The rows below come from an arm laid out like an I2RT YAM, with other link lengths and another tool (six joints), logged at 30 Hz.
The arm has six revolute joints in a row. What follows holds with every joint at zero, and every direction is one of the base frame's. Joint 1 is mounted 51.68 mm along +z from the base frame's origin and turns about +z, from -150.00 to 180.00 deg. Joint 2 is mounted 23.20 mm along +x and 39.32 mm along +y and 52.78 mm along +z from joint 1 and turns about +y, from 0.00 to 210.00 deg. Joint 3 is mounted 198.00 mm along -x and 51.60 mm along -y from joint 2 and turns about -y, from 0.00 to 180.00 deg. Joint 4 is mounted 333.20 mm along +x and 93.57 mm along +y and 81.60 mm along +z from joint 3 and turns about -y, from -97.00 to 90.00 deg. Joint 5 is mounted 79.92 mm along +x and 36.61 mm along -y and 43.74 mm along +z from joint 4 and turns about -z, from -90.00 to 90.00 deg. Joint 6 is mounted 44.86 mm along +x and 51.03 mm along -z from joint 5 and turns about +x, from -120.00 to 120.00 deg. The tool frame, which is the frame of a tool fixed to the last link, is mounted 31.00 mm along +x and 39.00 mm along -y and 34.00 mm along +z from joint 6; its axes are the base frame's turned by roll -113.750, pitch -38.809 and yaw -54.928 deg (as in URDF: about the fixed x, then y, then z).
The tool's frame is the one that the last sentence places.
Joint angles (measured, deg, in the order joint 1, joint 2, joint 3, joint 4, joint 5, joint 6), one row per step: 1.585 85.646 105.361 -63.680 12.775 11.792; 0.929 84.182 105.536 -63.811 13.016 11.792; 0.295 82.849 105.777 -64.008 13.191 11.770; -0.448 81.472 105.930 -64.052 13.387 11.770; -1.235 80.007 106.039 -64.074 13.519 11.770; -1.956 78.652 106.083 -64.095 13.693 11.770; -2.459 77.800 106.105 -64.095 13.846 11.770; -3.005 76.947 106.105 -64.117 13.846 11.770; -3.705 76.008 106.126 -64.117 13.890 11.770; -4.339 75.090 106.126 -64.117 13.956 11.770; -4.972 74.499 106.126 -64.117 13.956 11.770
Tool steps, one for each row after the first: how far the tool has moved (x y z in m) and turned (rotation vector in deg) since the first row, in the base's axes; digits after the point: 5 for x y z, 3 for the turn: -0.00859 -0.00511 0.01092 -0.132 -1.511 -0.832; -0.01697 -0.00978 0.02103 -0.250 -2.885 -1.582; -0.02559 -0.01504 0.03092 -0.381 -4.370 -2.474; -0.03489 -0.02028 0.04085 -0.487 -5.920 -3.365; -0.04368 -0.02491 0.04946 -0.634 -7.295 -4.223; -0.04938 -0.02807 0.05479 -0.766 -8.166 -4.846; -0.05504 -0.03123 0.05975 -0.810 -8.995 -5.395; -0.06154 -0.03523 0.06534 -0.904 -9.950 -6.131; -0.06794 -0.03871 0.07059 -1.015 -10.864 -6.818; -0.07226 -0.04216 0.07389 -1.088 -11.450 -7.451
